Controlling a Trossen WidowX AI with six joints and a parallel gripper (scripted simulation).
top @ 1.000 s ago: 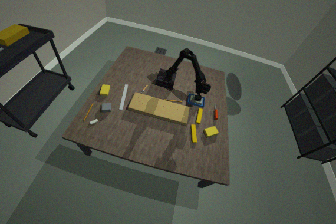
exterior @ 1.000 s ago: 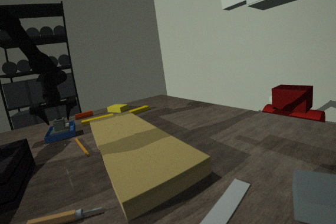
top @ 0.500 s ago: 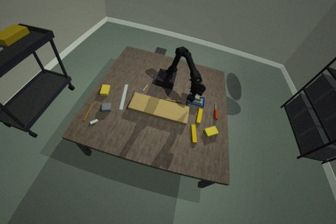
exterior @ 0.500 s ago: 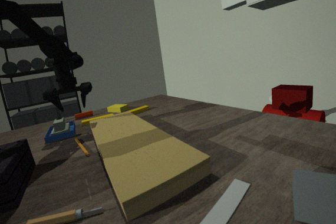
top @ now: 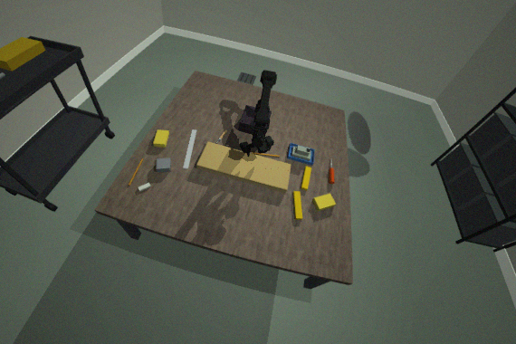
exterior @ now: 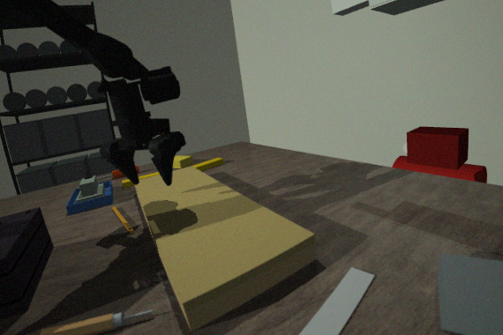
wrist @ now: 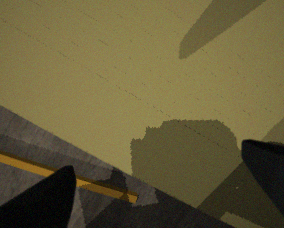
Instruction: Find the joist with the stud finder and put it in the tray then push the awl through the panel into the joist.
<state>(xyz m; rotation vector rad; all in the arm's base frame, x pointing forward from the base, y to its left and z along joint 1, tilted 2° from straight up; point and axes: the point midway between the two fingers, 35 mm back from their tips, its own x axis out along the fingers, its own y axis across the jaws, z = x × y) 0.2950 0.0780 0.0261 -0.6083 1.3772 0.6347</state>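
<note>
Now: the awl 70 mm behind my gripper tip, 260 mm to the right of it and 70 mm below it. Round my gripper tip: grey stud finder (200 mm behind, 270 mm to the left, 30 mm below); blue tray (190 mm behind, 260 mm to the left, 70 mm below); square light (200 mm behind, 290 mm to the left, 20 mm below).
</note>
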